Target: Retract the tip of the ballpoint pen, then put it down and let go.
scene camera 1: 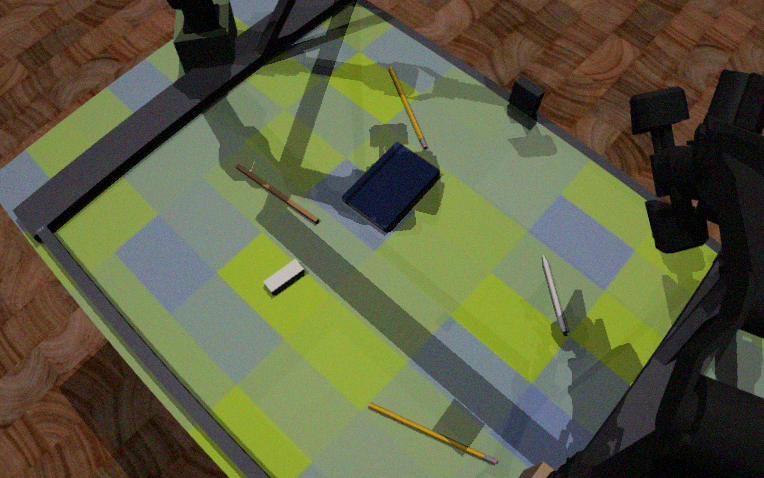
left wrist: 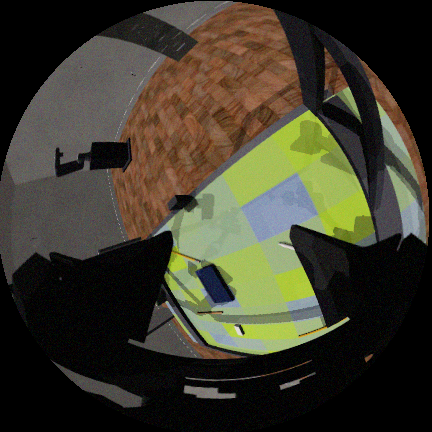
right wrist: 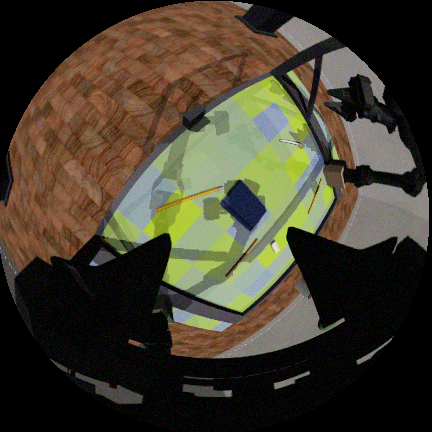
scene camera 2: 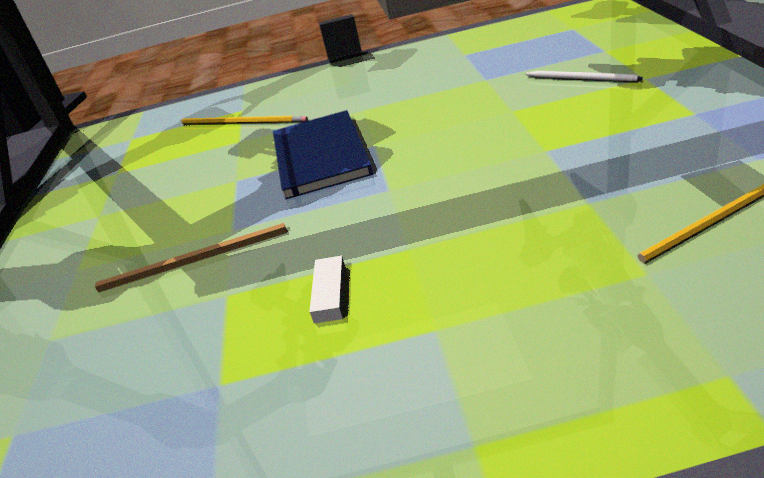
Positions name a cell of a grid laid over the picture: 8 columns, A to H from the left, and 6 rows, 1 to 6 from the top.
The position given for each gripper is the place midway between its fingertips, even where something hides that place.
Note:
The left gripper (scene camera 1: G3) is open, holding nothing. Also in view: a ballpoint pen (scene camera 2: F1). The right gripper (right wrist: E4) is open, with nothing in its grasp. The table carries a brown stick (scene camera 2: C4) and a white eraser (scene camera 2: D4).
The left gripper is seen too in the left wrist view (left wrist: E4) and in the right wrist view (right wrist: G2).

